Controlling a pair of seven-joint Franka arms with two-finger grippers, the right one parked.
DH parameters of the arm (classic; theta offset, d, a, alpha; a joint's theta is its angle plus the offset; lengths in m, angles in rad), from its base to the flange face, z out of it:
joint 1: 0 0.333 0 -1.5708
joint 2: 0 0 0 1.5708
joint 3: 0 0.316 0.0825 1.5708
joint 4: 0 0 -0.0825 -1.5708
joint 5: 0 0.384 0 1.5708
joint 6: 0 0 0.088 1.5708
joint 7: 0 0.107 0 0
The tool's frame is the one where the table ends.
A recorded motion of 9 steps. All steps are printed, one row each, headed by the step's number.
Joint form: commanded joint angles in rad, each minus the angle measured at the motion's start. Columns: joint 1, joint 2, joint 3, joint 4, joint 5, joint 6, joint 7.
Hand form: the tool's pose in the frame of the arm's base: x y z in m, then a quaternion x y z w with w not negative. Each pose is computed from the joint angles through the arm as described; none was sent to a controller.
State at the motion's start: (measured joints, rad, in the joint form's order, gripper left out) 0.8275 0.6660 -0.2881 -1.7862 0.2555 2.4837 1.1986
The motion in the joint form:
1: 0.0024 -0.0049 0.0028 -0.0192 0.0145 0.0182 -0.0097
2: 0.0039 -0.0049 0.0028 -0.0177 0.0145 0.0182 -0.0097
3: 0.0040 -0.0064 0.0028 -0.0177 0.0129 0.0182 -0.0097
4: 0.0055 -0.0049 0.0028 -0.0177 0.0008 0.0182 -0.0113
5: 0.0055 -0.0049 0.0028 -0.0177 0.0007 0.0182 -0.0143
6: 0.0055 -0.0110 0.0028 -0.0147 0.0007 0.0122 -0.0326
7: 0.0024 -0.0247 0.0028 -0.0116 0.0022 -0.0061 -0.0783
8: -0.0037 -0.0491 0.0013 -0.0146 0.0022 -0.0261 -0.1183
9: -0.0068 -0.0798 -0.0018 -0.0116 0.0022 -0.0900 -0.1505
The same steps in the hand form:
1: 0.5569 0.3514 0.1951 -0.92182 0.38589 -0.02506 0.02663
2: 0.5568 0.3526 0.1957 -0.92213 0.38507 -0.02544 0.02728
3: 0.5569 0.3528 0.1966 -0.92237 0.38445 -0.02605 0.02763
4: 0.5562 0.3536 0.1957 -0.92478 0.37865 -0.02850 0.02427
5: 0.5562 0.3536 0.1957 -0.92536 0.37723 -0.02856 0.02420
6: 0.5569 0.3547 0.2002 -0.92880 0.36857 -0.02855 0.02590
7: 0.5582 0.3543 0.2084 -0.93634 0.34913 -0.02568 0.02682
8: 0.5603 0.3508 0.2210 -0.94180 0.33409 -0.02328 0.02930
9: 0.5592 0.3481 0.2361 -0.94670 0.32122 -0.00785 0.02258

